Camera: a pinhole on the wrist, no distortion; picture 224 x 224 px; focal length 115.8 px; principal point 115.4 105.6 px. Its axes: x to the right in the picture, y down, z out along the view. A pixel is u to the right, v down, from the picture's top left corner.
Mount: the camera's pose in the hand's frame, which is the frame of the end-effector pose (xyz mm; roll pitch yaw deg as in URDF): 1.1 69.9 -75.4 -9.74 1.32 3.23
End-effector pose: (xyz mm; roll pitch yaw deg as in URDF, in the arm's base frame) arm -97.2 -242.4 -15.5 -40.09 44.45 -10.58
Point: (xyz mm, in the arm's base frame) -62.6 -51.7 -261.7
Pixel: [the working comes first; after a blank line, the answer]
In the camera's frame: 179.6 167.7 99.2

outside the picture
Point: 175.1 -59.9 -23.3
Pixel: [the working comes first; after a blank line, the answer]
In the camera's frame: 163.5 -64.9 342.1

171 84
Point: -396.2 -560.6 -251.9
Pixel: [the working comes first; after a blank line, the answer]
In the camera's frame: -1.7 -63.4 -433.8

behind the camera
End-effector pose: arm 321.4 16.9 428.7 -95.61 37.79 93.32
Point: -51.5 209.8 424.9
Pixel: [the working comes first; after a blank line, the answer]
In the camera's frame: 147.3 -310.6 378.7

160 11
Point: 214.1 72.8 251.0
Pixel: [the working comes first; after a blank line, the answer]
In the camera's frame: 153.4 -19.7 191.8

208 94
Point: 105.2 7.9 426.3
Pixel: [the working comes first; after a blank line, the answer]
In the camera's frame: -8.7 -139.2 270.9

112 46
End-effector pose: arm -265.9 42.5 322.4 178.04 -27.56 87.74
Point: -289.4 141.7 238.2
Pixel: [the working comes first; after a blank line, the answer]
In the camera's frame: 36.7 -135.4 175.0

140 16
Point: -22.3 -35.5 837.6
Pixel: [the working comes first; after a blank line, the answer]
In the camera's frame: 196.6 247.9 -363.1

behind the camera
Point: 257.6 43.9 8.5
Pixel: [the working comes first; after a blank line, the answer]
In the camera's frame: -110.4 378.8 449.7

87 203
